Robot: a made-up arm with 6 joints.
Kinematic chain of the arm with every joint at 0, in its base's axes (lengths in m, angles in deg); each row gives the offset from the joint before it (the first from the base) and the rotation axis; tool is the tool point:
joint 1: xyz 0 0 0.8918 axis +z
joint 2: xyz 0.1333 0 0 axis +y
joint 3: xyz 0 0 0.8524 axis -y
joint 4: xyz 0 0 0.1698 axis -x
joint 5: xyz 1.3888 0 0 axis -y
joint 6: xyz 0.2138 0 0 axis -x
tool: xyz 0 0 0
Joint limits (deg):
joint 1: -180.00..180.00
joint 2: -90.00..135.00
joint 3: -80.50..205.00
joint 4: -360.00..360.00
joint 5: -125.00..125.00
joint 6: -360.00..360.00
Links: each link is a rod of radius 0.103 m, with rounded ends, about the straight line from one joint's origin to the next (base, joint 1, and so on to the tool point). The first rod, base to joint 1, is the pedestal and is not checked.
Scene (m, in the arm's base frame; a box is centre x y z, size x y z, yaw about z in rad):
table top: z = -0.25
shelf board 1: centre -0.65 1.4 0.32 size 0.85 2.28 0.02 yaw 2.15
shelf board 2: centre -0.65 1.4 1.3 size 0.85 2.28 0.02 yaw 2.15
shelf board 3: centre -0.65 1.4 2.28 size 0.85 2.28 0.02 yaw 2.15
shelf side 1: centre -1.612 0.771 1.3 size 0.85 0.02 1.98 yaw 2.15
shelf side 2: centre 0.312 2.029 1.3 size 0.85 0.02 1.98 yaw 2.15
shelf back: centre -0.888 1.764 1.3 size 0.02 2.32 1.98 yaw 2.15
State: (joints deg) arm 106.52 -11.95 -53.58 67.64 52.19 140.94
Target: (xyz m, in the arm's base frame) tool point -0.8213 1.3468 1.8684
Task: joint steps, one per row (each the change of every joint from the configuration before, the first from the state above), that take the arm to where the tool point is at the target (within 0.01 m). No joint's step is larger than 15 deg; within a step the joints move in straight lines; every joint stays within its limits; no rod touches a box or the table.
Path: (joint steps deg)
1: -3.56 -8.61 -6.73 3.13 11.78 0.00
2: -3.56 -8.62 -6.73 3.13 11.78 0.00
3: -3.57 -8.61 -6.73 3.12 11.78 0.00
4: -3.56 -8.62 -6.73 3.13 11.78 0.00
5: 4.44 -5.68 10.42 -3.79 -10.96 0.00
6: 4.44 -5.69 10.42 -3.80 -10.96 0.00
7: 4.43 -5.69 10.43 -3.79 -10.95 0.00
8: 2.66 14.06 9.47 -1.34 -4.61 0.00
9: 2.65 14.06 9.48 -1.35 -4.60 0.00
10: 2.66 14.06 9.47 -1.34 -4.60 0.00
11: 2.66 14.06 9.48 -1.35 -4.60 0.00

